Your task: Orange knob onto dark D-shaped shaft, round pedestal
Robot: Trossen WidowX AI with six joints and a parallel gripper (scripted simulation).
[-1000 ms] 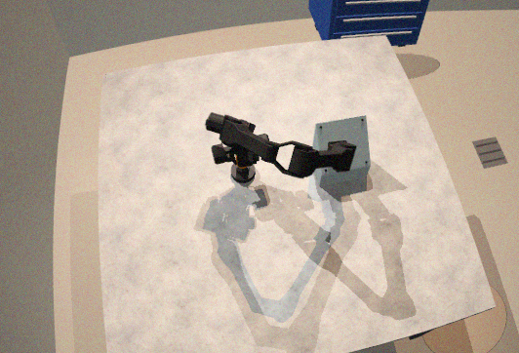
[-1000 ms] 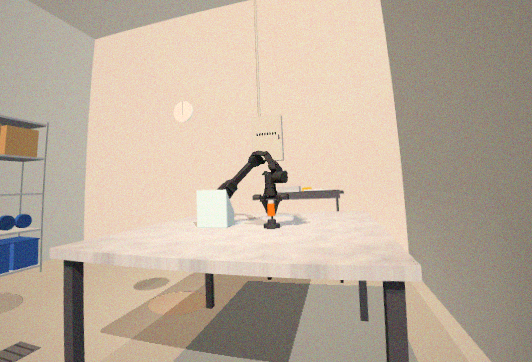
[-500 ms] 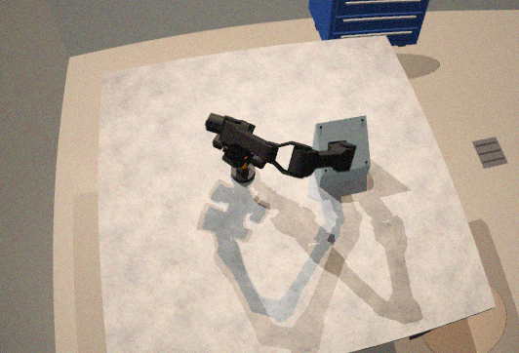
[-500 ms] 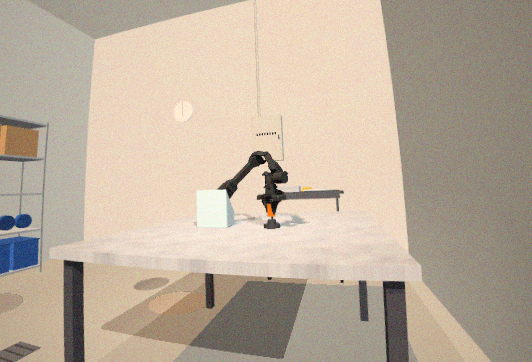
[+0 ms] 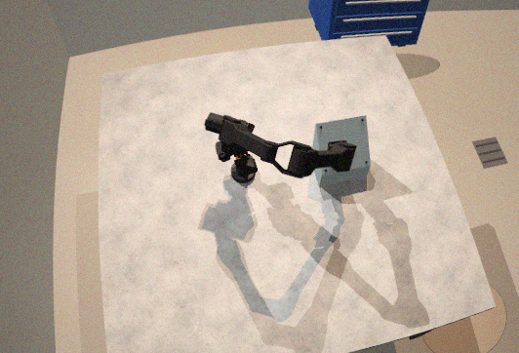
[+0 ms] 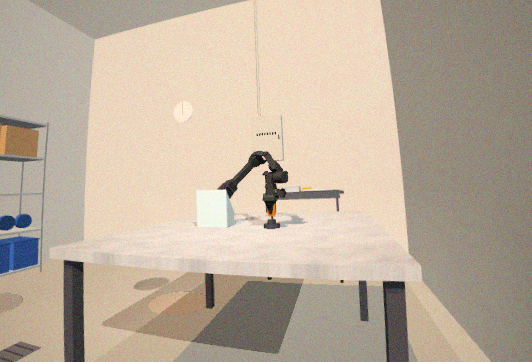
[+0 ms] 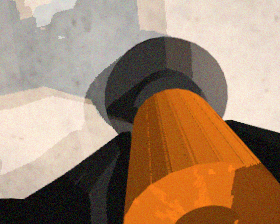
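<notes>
My gripper tip is 20 mm below the orange knob. Round my gripper tip: round pedestal 40 mm below.
</notes>
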